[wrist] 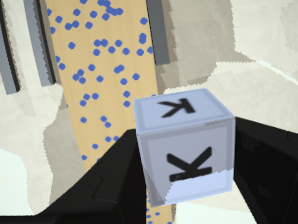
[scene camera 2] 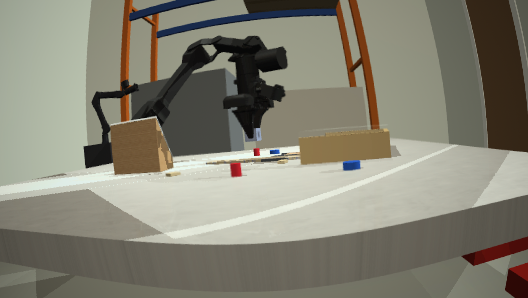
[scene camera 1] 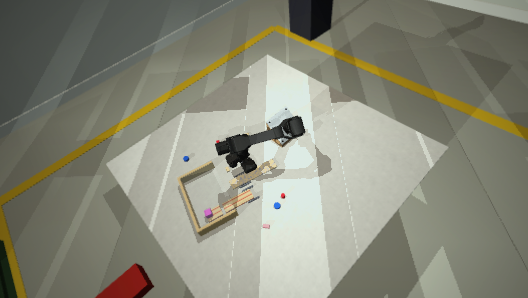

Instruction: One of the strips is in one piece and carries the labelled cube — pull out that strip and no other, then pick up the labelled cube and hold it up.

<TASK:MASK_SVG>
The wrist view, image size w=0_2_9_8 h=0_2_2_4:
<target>gripper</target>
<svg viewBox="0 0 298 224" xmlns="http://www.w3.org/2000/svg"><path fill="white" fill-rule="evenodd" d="M136 128L128 129L112 147L106 149L105 155L97 163L94 163L93 167L84 173L84 176L77 180L77 183L72 185L71 189L61 194L43 212L36 213L35 216L33 214L31 216L27 216L27 214L25 216L17 216L17 214L16 216L8 216L7 214L7 216L0 216L0 224L146 224L146 181L144 168L142 168L140 148L138 148ZM235 117L233 180L235 185L238 186L246 205L249 206L254 221L257 221L255 224L298 224L298 133L286 131L286 129L270 127L270 125L258 123L258 121Z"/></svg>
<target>pale blue cube marked k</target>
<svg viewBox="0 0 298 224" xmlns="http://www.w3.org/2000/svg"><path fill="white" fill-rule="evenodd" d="M208 88L188 89L188 91L133 99L138 148L140 148L142 168L144 168L146 188L148 188L150 206L152 208L153 206L180 204L180 202L196 200L196 198L231 192L231 184L233 184L235 116L225 107L222 101L218 100L213 93L208 91Z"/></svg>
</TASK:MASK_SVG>
